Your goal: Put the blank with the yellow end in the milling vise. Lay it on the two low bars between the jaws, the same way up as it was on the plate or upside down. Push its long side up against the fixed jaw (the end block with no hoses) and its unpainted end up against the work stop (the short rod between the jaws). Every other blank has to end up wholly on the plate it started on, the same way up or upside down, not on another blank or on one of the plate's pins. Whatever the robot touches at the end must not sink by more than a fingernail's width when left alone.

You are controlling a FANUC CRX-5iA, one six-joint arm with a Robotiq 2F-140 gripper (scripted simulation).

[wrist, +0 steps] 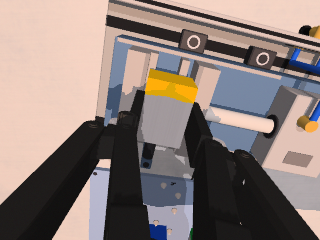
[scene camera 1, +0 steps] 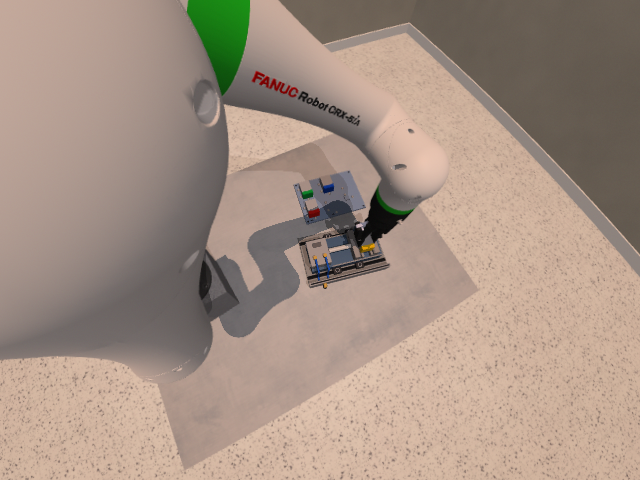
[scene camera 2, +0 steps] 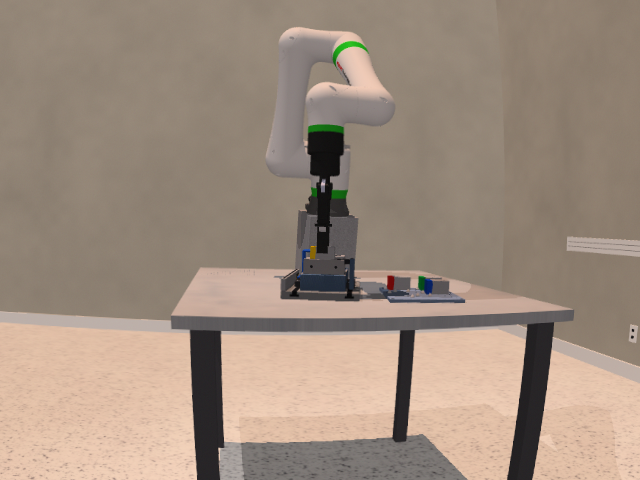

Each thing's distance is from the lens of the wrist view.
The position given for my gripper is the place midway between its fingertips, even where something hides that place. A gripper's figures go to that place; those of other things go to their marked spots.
my gripper [wrist: 164,109]: 21 cm
fixed jaw [wrist: 137,62]: 21 cm
